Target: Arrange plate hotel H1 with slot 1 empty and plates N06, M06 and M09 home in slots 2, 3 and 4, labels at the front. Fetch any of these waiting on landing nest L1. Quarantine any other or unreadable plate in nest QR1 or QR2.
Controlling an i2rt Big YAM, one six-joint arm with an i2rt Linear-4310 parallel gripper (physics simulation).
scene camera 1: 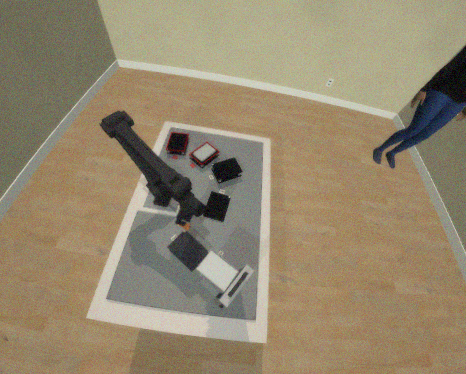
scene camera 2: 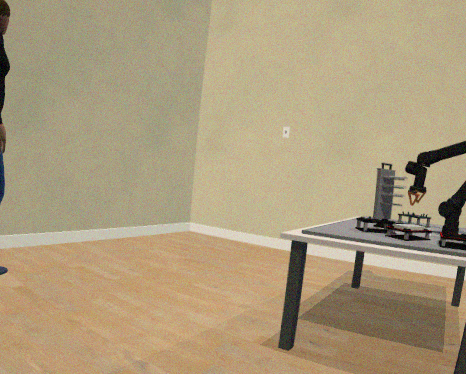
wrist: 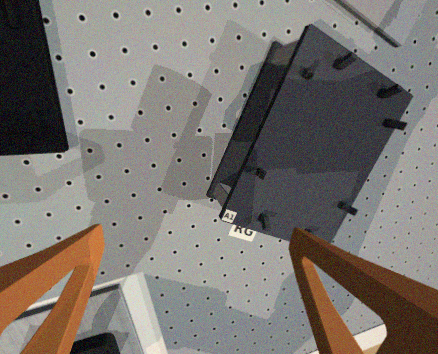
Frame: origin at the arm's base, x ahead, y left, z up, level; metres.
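Seen in the pictures: gripper, fingertip midpoint: (scene camera 1: 191, 221) (scene camera 2: 414, 204) (wrist: 201, 236); arm's base, link origin: (scene camera 1: 163, 196).
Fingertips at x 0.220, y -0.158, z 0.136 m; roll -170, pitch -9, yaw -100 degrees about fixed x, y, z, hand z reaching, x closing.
Pixels of each thing's top centre, then the offset from my fingertips to it. "spot": a spot on its surface instead.
- marked RG, top centre: (wrist: 332, 160) (scene camera 1: 187, 248) (scene camera 2: 414, 212) dz -0.054, dx +0.009, dy -0.119 m
- pale plate, top centre: (scene camera 2: 409, 225) (scene camera 1: 204, 151) dz -0.075, dx -0.060, dy +0.505 m
- red-edged nest, top centre: (scene camera 2: 455, 234) (scene camera 1: 177, 140) dz -0.084, dx -0.259, dy +0.554 m
- black nest, surface spot: (wrist: 30, 75) spot: dz -0.118, dx +0.092, dy +0.095 m
My gripper (scene camera 1: 186, 227) (scene camera 2: 415, 199) (wrist: 201, 236) is open and empty, in the air above the table, near the front edge of the dark stand marked RG (scene camera 1: 188, 250) (wrist: 320, 135). The stand has several pegs and bears no plate. The hotel H1 (scene camera 1: 237, 286) (scene camera 2: 384, 192) is a grey tower with thin pale shelves; I make out no plate on them. In the wrist view a shelf edge shows at the top right. A pale plate (scene camera 1: 204, 152) lies on one red-edged nest; the other red-edged nest (scene camera 1: 177, 143) looks empty. Plate and nest labels are unreadable.
Two black nests (scene camera 1: 227, 170) (scene camera 1: 217, 206) stand between the red-edged nests and the RG stand; part of a black nest (wrist: 30, 75) shows in the wrist view. A white-edged bin (wrist: 142, 305) lies by the left finger. A person (scene camera 1: 435, 110) (scene camera 2: 2, 100) stands away from the table.
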